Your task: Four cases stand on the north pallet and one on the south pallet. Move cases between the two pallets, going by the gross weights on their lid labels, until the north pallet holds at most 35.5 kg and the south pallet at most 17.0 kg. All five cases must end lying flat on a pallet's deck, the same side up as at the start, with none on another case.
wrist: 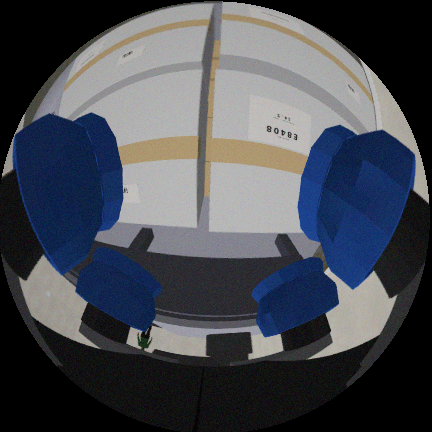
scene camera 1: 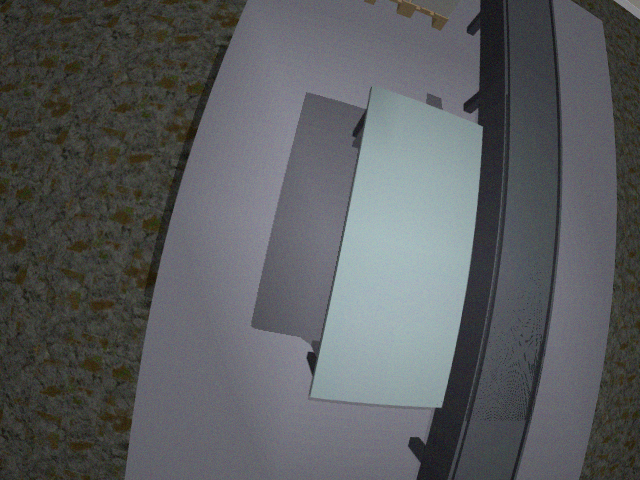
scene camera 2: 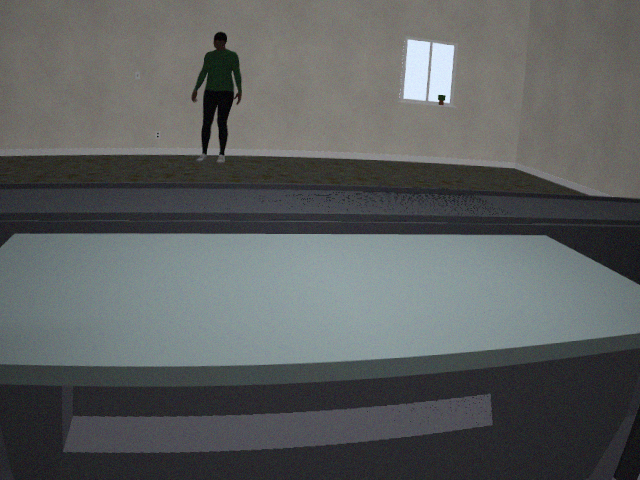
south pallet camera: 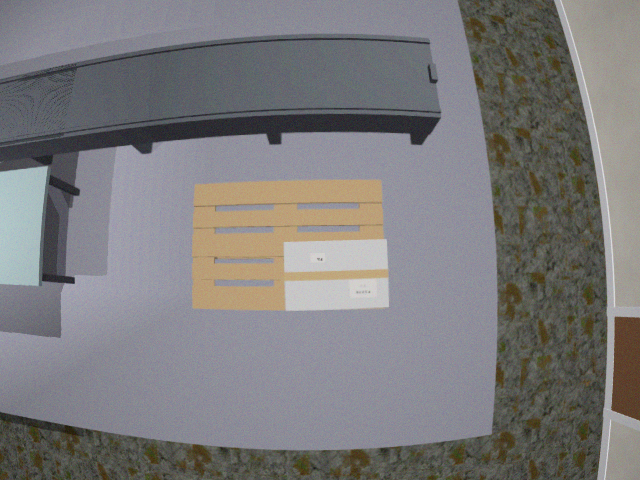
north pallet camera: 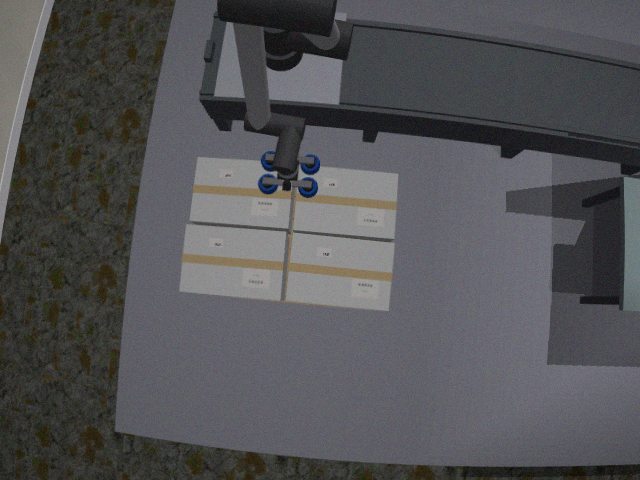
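Pixels of known places: hand, tool point: (wrist: 207, 253); arm's base, link origin: (wrist: 228, 334) (north pallet camera: 281, 52).
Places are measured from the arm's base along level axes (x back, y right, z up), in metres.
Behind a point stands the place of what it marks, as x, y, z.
Note:
Four white taped cases stand on the north pallet (wrist: 213, 95) {-0.909, -0.129, -0.177}: back left (north pallet camera: 222, 206) {-0.891, 0.256, -0.176} (wrist: 250, 200) {-0.693, -0.036, -0.177}, back right (north pallet camera: 336, 217) {-0.896, -0.393, -0.185} (wrist: 160, 110) {-0.885, -0.235, -0.184}, front left (north pallet camera: 217, 276) {-1.288, 0.232, -0.142} (wrist: 270, 45) and front right (north pallet camera: 330, 291) {-1.310, -0.395, -0.168} (wrist: 150, 45). The back left case's label reads E8408, with what looks like 14.5; the other weights are too small to read. My suction head (north pallet camera: 288, 174) {-0.727, -0.123, 0.009} (wrist: 211, 240) {-0.727, -0.123, 0.009} is open, with no case on its cups, above the gap between the two back cases. One case (south pallet camera: 315, 294) {-1.306, -5.692, -0.174} lies flat on the front right of the south pallet (south pallet camera: 232, 193) {-0.672, -5.173, -0.426}.
A pale table (scene camera 1: 403, 248) {-0.956, -3.029, -0.040} (scene camera 2: 310, 299) {-1.016, -2.916, -0.040} (north pallet camera: 631, 242) {-0.897, -2.149, -0.040} (south pallet camera: 20, 227) {-0.913, -3.701, -0.040} stands between the pallets. The floor rail (scene camera 1: 527, 206) (north pallet camera: 465, 72) (south pallet camera: 284, 77) runs behind them. A person in green (scene camera 2: 221, 72) stands beyond the rail.

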